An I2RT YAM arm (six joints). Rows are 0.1 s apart.
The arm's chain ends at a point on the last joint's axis. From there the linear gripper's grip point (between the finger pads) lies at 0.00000 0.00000 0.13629 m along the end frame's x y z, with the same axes.
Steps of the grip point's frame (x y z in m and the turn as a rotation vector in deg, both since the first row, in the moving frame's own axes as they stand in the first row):
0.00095 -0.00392 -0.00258 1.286 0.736 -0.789
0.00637 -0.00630 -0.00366 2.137 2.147 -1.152
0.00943 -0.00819 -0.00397 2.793 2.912 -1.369
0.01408 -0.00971 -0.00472 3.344 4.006 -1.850
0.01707 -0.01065 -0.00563 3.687 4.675 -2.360
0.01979 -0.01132 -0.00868 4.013 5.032 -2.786
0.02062 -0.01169 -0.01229 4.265 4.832 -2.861
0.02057 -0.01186 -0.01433 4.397 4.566 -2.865
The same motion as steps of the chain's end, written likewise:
-0.00078 -0.00085 -0.00253 1.286 0.736 -0.789
0.00132 -0.00117 -0.00347 2.137 2.147 -1.152
0.00259 -0.00147 -0.00363 2.793 2.912 -1.369
0.00469 -0.00161 -0.00416 3.344 4.006 -1.850
0.00615 -0.00167 -0.00489 3.687 4.675 -2.360
0.00808 -0.00151 -0.00782 4.013 5.032 -2.786
0.00941 -0.00128 -0.01143 4.265 4.832 -2.861
0.01000 -0.00116 -0.01350 4.397 4.566 -2.865

